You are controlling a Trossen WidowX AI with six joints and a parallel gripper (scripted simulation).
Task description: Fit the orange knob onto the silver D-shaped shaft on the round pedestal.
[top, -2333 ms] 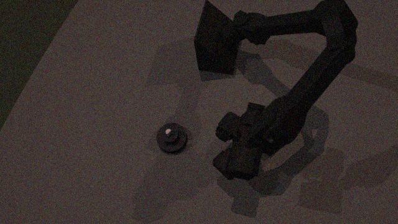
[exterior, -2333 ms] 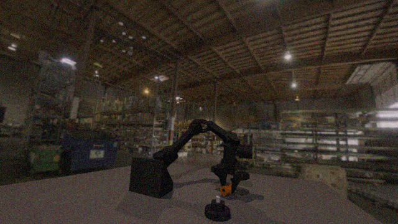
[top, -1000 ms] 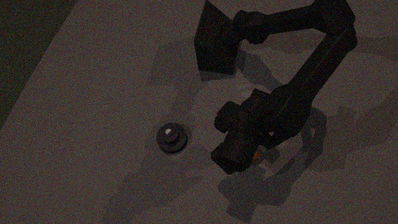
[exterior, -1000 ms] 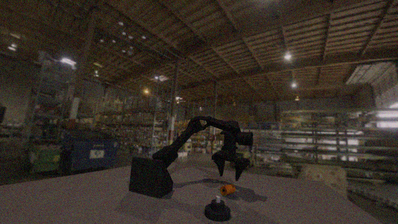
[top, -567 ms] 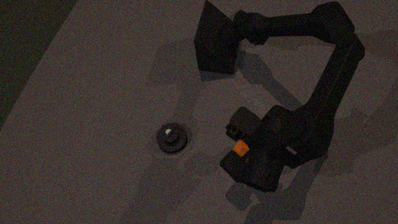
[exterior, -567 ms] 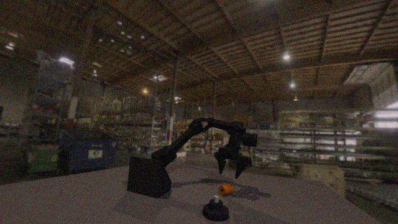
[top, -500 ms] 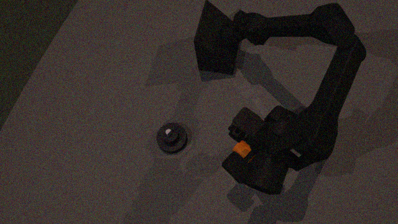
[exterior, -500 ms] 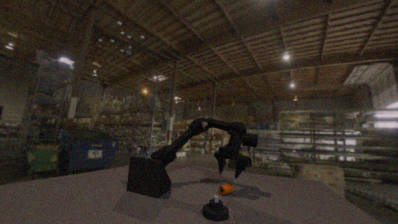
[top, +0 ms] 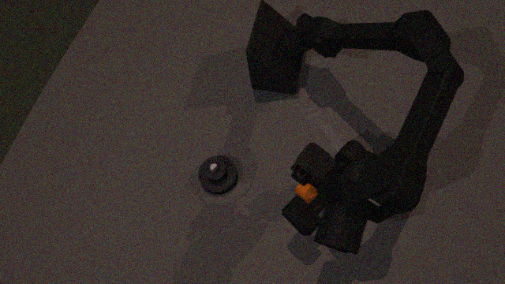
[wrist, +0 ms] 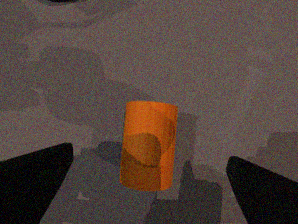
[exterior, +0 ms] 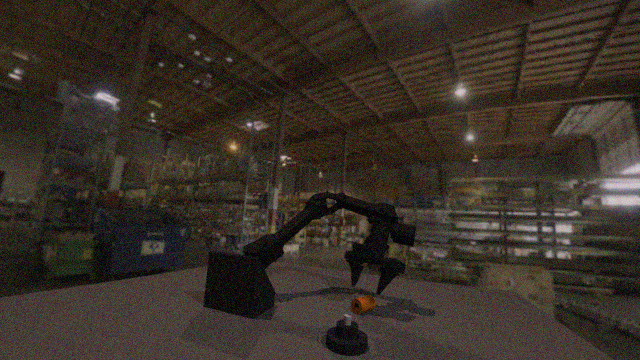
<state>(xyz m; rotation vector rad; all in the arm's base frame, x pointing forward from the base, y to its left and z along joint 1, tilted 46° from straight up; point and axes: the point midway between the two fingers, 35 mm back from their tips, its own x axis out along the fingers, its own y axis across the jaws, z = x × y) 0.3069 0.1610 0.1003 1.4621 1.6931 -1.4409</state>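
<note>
My gripper tip is 40 mm above the orange knob and 10 mm to the right of it. From my gripper tip the other things lie so: round dark pedestal (210 mm to the right, 30 mm below, 30 mm ahead).
</note>
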